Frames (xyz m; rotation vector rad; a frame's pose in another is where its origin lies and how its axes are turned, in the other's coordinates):
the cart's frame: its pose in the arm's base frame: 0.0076 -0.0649 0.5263 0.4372 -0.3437 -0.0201
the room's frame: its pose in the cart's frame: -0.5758 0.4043 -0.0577 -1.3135 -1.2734 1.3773
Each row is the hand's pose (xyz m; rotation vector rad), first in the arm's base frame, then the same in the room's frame.
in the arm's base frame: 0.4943 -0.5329 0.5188 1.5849 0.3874 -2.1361
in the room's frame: -0.9766 0.1255 -0.9642 0.2649 -0.9978 1.7066
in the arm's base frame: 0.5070 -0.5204 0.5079 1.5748 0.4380 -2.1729
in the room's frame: -0.9686 0.1435 -0.9711 0.2878 -0.9991 1.6570
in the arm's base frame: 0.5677 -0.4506 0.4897 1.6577 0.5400 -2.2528
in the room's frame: -0.9123 0.2027 -1.0183 0.3265 -0.9029 1.5536
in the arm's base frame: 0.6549 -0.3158 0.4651 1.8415 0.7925 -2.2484
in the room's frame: -0.7979 0.2955 -1.0866 0.2646 -0.7537 1.3699
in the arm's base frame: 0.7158 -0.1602 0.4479 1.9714 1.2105 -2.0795
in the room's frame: -0.6588 0.3768 -1.1340 0.0892 -0.6734 1.1128
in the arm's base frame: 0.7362 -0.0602 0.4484 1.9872 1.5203 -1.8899
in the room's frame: -0.5645 0.4113 -1.1523 -0.0576 -0.6599 0.9220
